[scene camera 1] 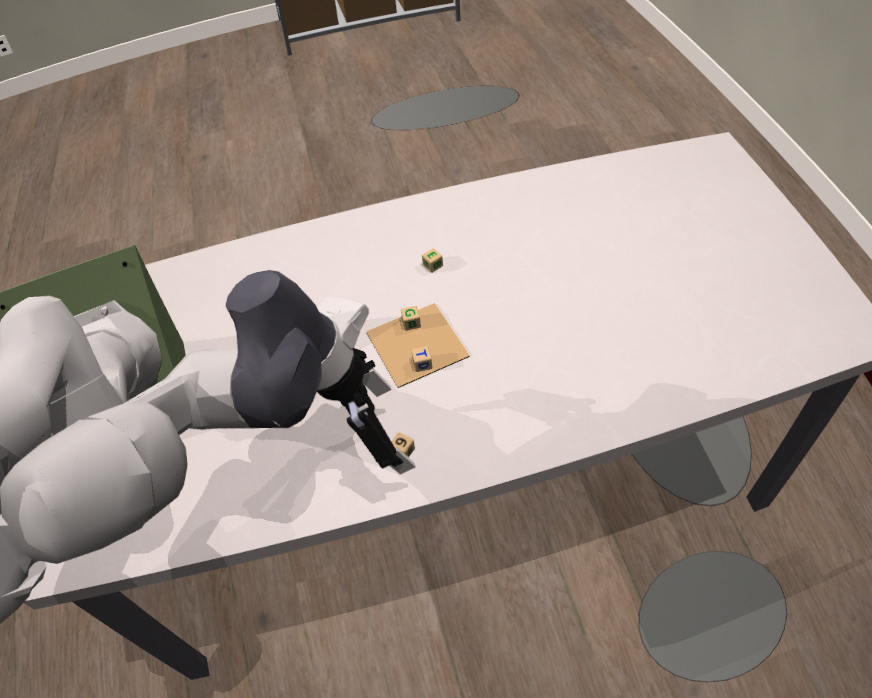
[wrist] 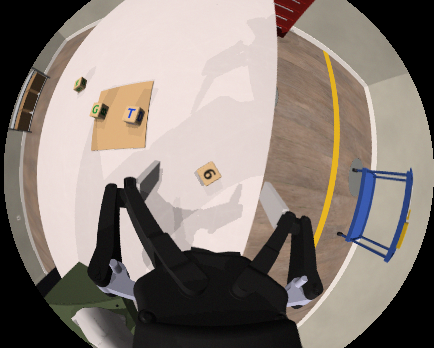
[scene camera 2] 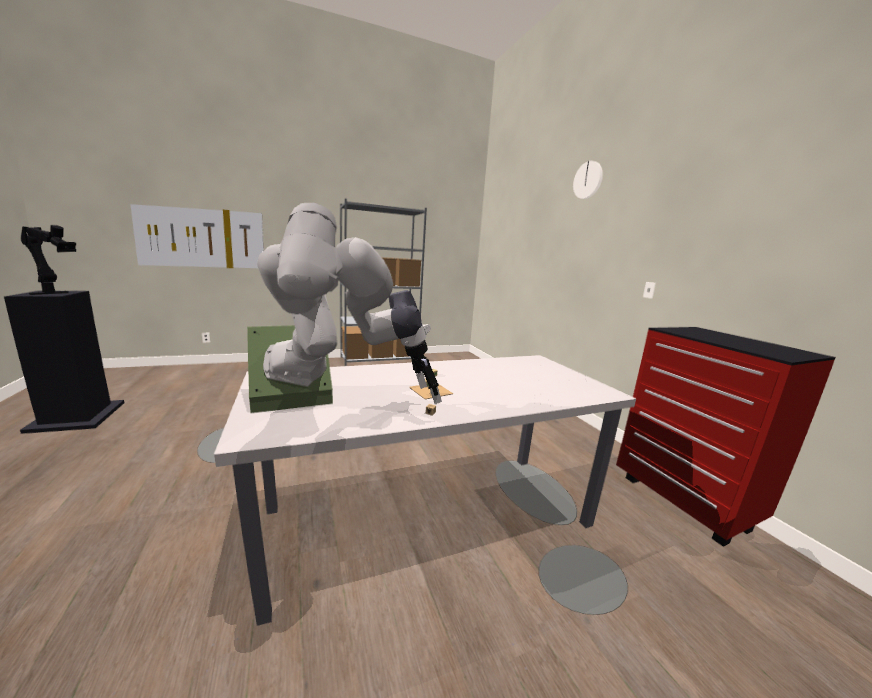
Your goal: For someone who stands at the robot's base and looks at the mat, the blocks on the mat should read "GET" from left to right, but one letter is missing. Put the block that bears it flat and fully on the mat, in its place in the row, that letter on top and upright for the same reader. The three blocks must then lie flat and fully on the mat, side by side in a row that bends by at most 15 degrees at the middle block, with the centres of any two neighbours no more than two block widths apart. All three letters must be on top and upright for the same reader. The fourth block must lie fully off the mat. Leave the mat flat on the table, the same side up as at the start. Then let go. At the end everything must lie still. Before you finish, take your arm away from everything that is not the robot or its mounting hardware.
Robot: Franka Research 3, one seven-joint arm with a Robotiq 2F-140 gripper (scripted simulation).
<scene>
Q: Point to a mat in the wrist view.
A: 111,133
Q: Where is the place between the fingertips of my gripper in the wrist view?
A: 212,180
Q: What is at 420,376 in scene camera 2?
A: My gripper.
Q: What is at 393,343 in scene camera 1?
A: A mat.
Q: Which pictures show my gripper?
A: Scene camera 1, the wrist view and scene camera 2: all of them.
</scene>
